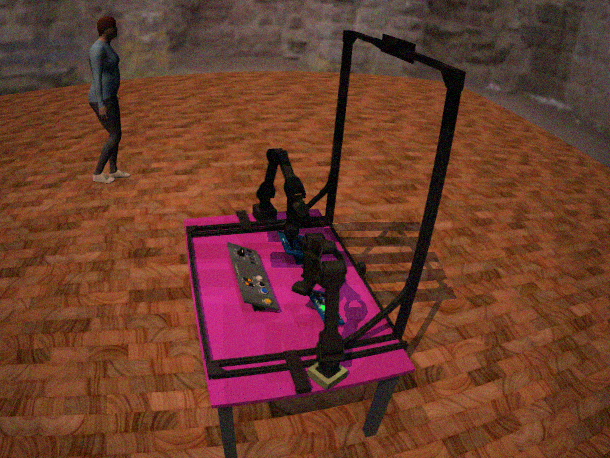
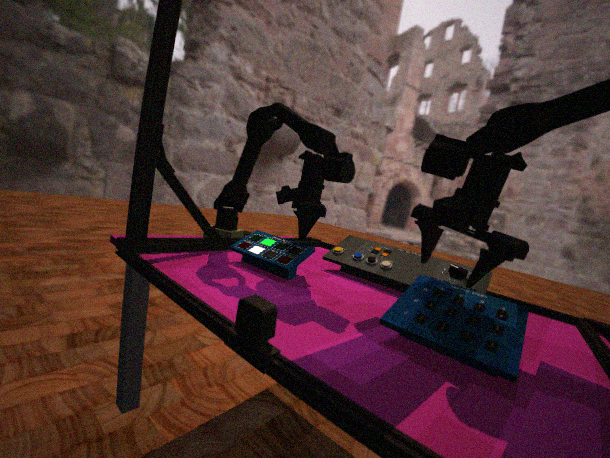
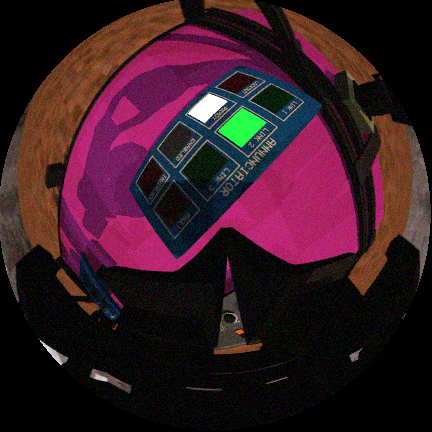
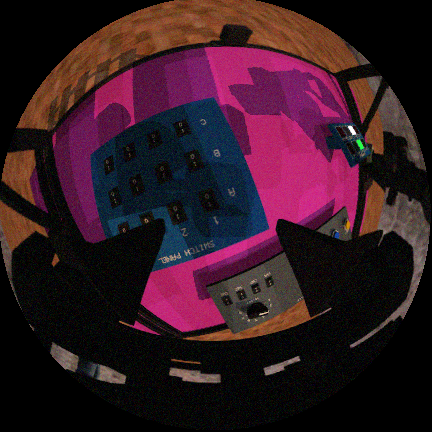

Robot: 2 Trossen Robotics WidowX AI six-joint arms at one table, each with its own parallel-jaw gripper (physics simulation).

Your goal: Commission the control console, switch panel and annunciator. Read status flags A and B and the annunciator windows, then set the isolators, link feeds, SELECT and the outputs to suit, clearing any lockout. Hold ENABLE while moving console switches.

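Places are measured from the left arm's base along level axes (x ahead, y left, z up), in centimetres.
Where they show: left gripper, fingertip midpoint: [image 1: 308, 295] [image 2: 300, 240] [image 3: 225, 232] [image 4: 361, 166]; right gripper, fingertip midpoint: [image 1: 292, 242] [image 2: 443, 274] [image 3: 103, 314] [image 4: 221, 224]; left arm's base at its link origin: [image 1: 328, 369] [image 2: 225, 228] [image 4: 372, 159]; right arm's base at its link origin: [image 1: 264, 207].
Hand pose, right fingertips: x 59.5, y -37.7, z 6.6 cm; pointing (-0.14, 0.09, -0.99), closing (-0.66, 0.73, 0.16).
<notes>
Things, the pixels of their centre, and the offset from my right fingertips. Level surfaces: height alone.
- blue annunciator at the middle of its body: [image 3: 220, 148] [image 2: 272, 256] [image 4: 347, 143] [image 1: 321, 310] dx -35.3, dy +16.2, dz -7.4 cm
- grey console at the middle of its body: [image 4: 299, 267] [image 3: 216, 324] [image 2: 400, 271] [image 1: 248, 277] dx -2.4, dy +26.6, dz -6.2 cm
- blue switch panel at the middle of its body: [image 4: 166, 185] [image 2: 454, 329] [image 3: 102, 288] [image 1: 296, 249] dx +2.0, dy -5.2, dz -7.4 cm
- magenta table at its surface level: dz -10.6 cm
The blue annunciator [image 1: 334, 314] [image 2: 286, 269] [image 3: 230, 192] has LINK 2 lit green and READY lit white; its other windows are dark. The grey console [image 1: 253, 271] [image 2: 412, 265] [image 3: 227, 341] [image 4: 289, 282] carries coloured buttons, small orange patches, a row of switches and a dark knob. The blue switch panel [image 2: 400, 314] [image 4: 243, 212] has three rows of switches, partly in shadow. My left gripper [image 2: 303, 237] [image 3: 225, 232] is shut and empty, above the table beside the annunciator. My right gripper [image 2: 447, 273] [image 4: 221, 224] is open and empty, above the switch panel's edge nearest the console.
A black frame [image 1: 340, 125] [image 2: 150, 120] rises over the magenta table [image 1: 280, 335] [image 2: 320, 340]. Black rails run along the table edges. A small black block [image 2: 255, 317] stands on one rail. A person [image 1: 105, 80] stands away from the table.
</notes>
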